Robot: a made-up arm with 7 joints.
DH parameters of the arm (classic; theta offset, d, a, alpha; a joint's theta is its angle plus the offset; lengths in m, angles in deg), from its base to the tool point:
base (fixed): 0 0 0 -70
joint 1: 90 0 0 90
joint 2: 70 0 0 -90
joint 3: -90 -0.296 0.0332 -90
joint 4: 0 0 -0.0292 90
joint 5: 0 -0.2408 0 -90
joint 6: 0 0 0 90
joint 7: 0 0 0 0
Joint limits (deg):
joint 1: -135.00..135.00
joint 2: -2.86..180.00
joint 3: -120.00..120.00
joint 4: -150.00..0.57
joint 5: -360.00..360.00
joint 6: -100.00..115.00
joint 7: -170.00..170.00
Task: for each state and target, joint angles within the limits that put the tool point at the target. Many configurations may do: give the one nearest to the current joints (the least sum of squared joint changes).
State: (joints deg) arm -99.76 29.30 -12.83 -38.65 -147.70 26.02 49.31
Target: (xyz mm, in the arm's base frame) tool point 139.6 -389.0 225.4
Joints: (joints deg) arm -123.98 -2.86 -35.06 -72.48 -147.70 26.02 49.31
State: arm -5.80 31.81 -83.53 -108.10 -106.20 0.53 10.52
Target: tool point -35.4 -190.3 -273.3
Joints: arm 3.97 16.33 -94.86 -117.49 -106.20 0.53 10.52
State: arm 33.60 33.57 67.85 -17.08 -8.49 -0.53 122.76
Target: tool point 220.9 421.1 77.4
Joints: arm -18.51 71.13 40.16 -67.50 -8.49 -0.53 122.76
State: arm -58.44 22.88 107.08 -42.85 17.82 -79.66 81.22
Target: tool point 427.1 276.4 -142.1
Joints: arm -66.49 26.74 104.22 -37.85 17.82 -79.66 81.22
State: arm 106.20 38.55 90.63 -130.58 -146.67 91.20 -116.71
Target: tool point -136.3 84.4 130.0
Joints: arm 109.14 -1.69 104.03 -149.89 -146.67 91.20 -116.71
